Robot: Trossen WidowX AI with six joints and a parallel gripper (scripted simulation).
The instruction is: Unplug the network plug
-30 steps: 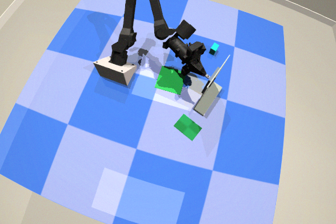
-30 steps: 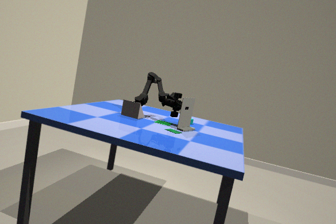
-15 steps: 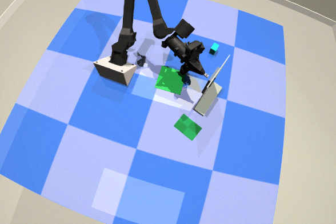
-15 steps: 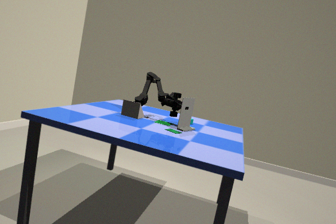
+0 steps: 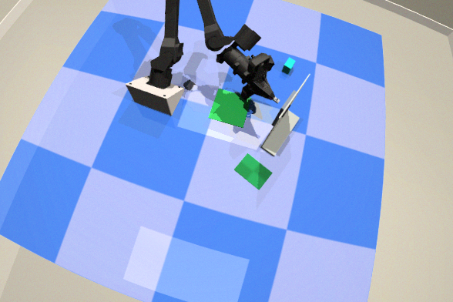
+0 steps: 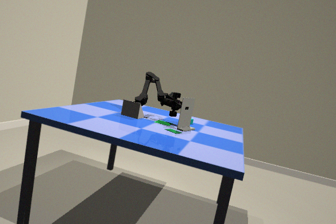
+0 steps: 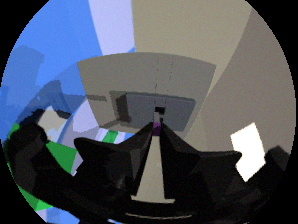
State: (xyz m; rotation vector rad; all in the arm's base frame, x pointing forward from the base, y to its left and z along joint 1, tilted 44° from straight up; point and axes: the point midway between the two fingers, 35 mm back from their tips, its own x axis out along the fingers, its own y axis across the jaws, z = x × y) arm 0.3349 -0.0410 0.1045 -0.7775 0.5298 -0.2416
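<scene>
The green square lies 150 mm below my gripper tip and 120 mm behind it. Also, from my gripper tip: network plug: right at my gripper tip; upright panel: 50 mm below, 50 mm ahead, 20 mm to the right; cyan cube: 240 mm to the left, 130 mm below, 30 mm ahead.
</scene>
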